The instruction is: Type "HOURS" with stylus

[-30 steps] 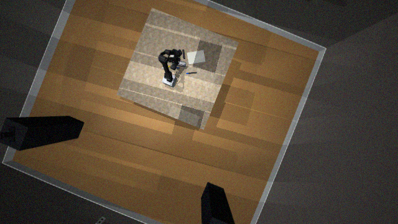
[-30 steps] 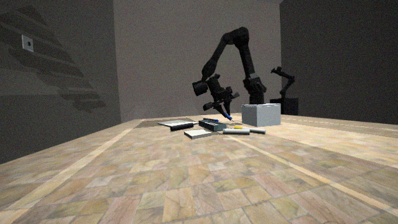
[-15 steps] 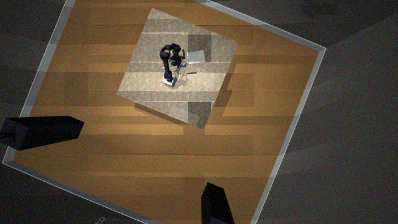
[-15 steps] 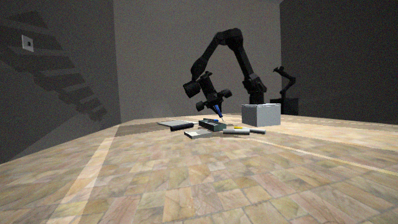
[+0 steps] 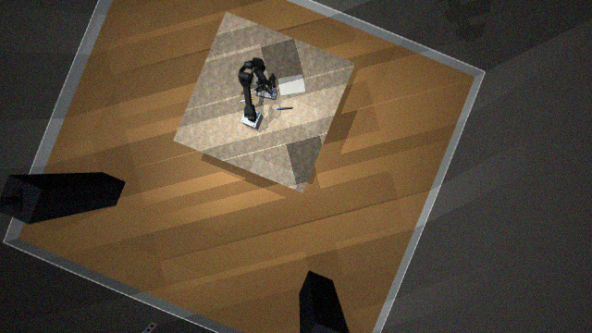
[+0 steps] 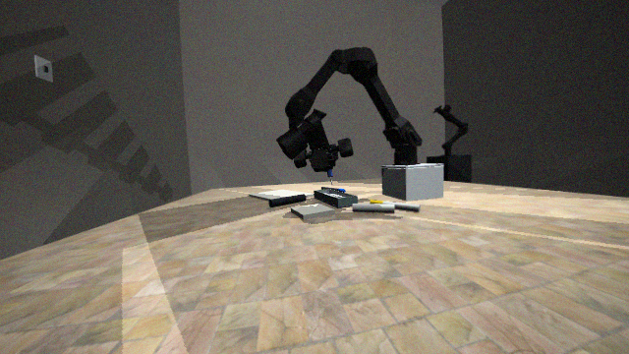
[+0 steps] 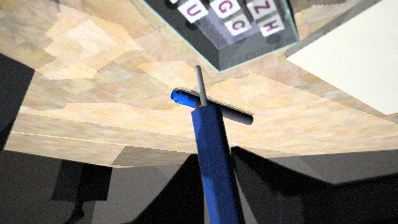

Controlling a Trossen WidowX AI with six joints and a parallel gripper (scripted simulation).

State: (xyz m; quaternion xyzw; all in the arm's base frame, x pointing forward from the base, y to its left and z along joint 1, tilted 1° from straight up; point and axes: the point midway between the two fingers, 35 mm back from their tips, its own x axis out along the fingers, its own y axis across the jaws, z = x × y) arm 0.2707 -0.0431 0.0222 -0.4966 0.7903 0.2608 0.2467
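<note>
Now: gripper tip 100 mm short of the flat pad, 190 mm to the right of it and 100 mm above it. From my gripper tip the other things lie so: blue-capped pen (60 mm behind, 110 mm to the right, 90 mm below); then blue stylus (10 mm below); then dark cylinder (150 mm ahead, 60 mm to the left, 90 mm below).
</note>
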